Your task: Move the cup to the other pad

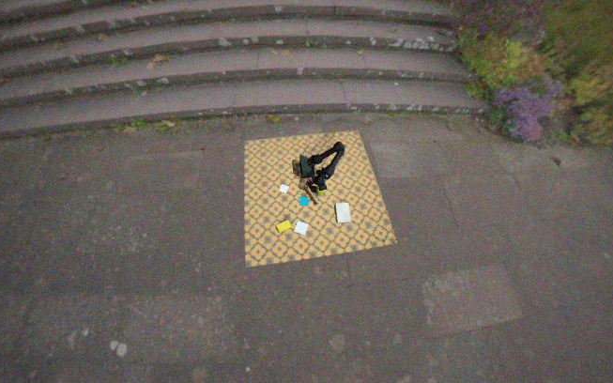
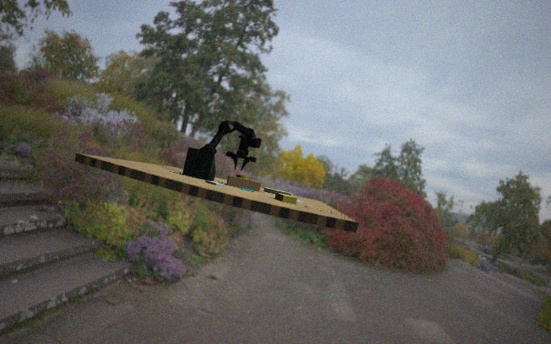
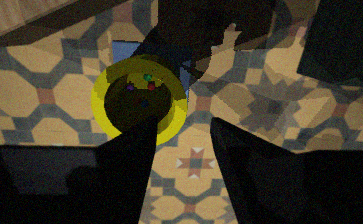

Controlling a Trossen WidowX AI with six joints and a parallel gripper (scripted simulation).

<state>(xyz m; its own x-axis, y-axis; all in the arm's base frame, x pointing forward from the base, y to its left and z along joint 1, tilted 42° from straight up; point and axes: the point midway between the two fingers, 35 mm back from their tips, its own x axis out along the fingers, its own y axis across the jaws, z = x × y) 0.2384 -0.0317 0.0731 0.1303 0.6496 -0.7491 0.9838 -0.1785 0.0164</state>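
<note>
My gripper tip is 30 mm short of the yellow cup and 60 mm above it. Also, from my gripper tip: brown bar 50 mm ahead, 90 mm to the right, 80 mm below; pale blue pad 30 mm ahead, 100 mm below; cyan pad 80 mm ahead, 180 mm to the right, 100 mm below.
</note>
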